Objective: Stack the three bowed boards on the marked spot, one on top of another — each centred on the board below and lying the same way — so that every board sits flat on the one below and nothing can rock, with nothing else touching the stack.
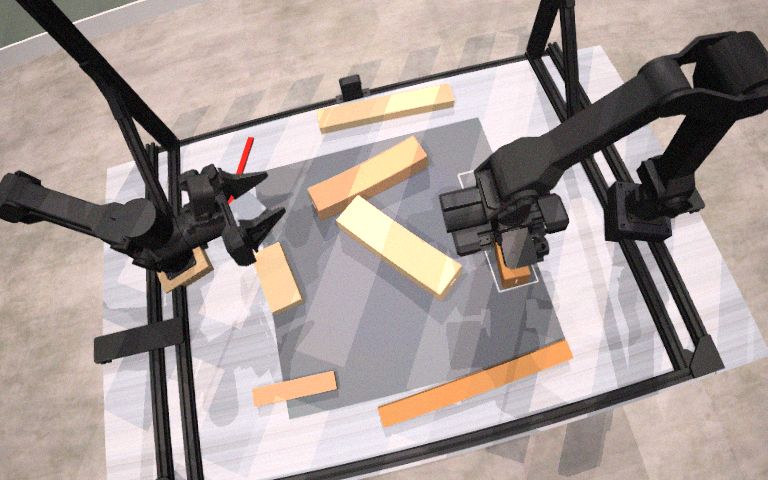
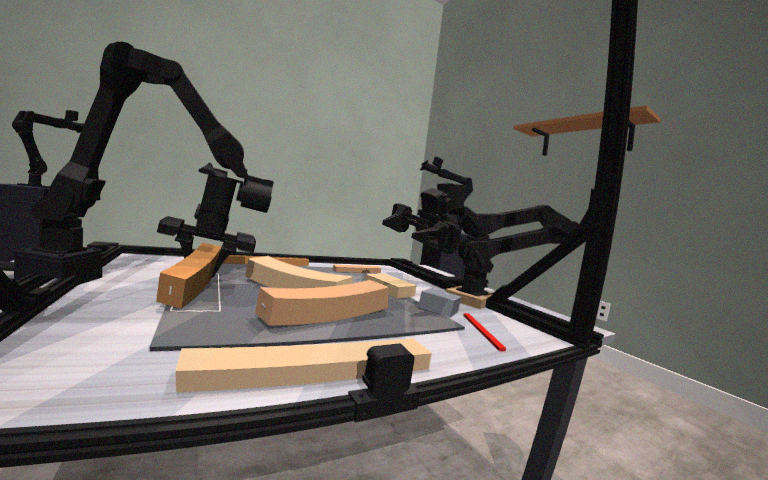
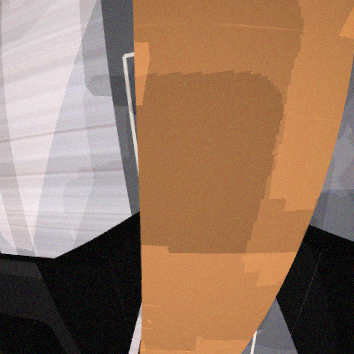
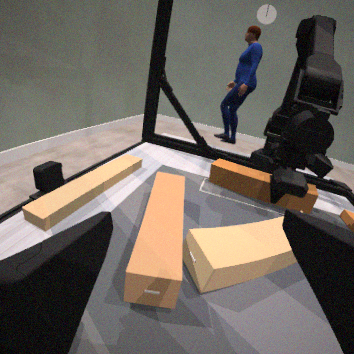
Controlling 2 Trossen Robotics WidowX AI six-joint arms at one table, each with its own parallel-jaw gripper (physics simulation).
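Frame: origin at the left arm's base, x ahead, y left, z up, level; millimetres.
Seen in the pictures: left gripper, fingertip midpoint: [image 3: 202, 212] [image 4: 271, 196]; right gripper, fingertip midpoint: [image 1: 275, 190] [image 2: 397, 228] [image 4: 198, 219]; left arm's base, origin of the base link: [image 1: 643, 207] [image 2: 60, 249]; right arm's base, origin of the base link: [image 1: 177, 259] [image 2: 472, 291].
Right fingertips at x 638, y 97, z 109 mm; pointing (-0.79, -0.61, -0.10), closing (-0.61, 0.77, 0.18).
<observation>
Pixels of each thing's top centre, then the offset from my right fingertips to it. Level surfaces: height alone.
- dark orange bowed board, middle of its top: [image 1: 511, 210] [image 2: 194, 251] [image 4: 264, 169] dx -390, dy -51, dz -88 mm
- pale bowed board, middle of its top: [image 4: 268, 232] [image 1: 395, 241] [image 2: 298, 267] dx -194, dy +24, dz -109 mm
- tan bowed board, middle of its top: [image 4: 165, 206] [image 2: 329, 287] [image 1: 368, 171] dx -122, dy -112, dz -109 mm
- dark mat, its level: dz -160 mm
- red stick, middle of its top: [image 2: 482, 328] [image 1: 239, 171] dx +170, dy -114, dz -160 mm
- grey block, middle of its top: [image 1: 243, 208] [image 2: 441, 291] dx +114, dy -11, dz -121 mm
My left gripper [image 1: 517, 252] [image 2: 206, 243] [image 4: 271, 196] is shut on a dark orange bowed board [image 1: 513, 275] [image 2: 187, 276] [image 3: 211, 140] [image 4: 242, 179], which is low over the white-outlined marked spot [image 1: 492, 271] [image 2: 196, 310] [image 3: 130, 105] [image 4: 239, 199] at the mat's edge. I cannot tell whether the board touches the mat. A pale bowed board [image 1: 398, 245] [image 2: 292, 273] [image 4: 242, 253] and a tan bowed board [image 1: 368, 176] [image 2: 322, 302] [image 4: 158, 239] lie side by side mid-mat. My right gripper [image 1: 274, 192] [image 4: 198, 219] is open and empty, hovering at the far side of the table.
Flat planks lie around the dark mat [image 1: 382, 343]: a long one at the back [image 1: 384, 107], a long orange one in front [image 1: 477, 381], a short one [image 1: 294, 388] and a block [image 1: 277, 276]. A red stick [image 1: 241, 164] and a grey block [image 2: 439, 302] lie near the right arm.
</observation>
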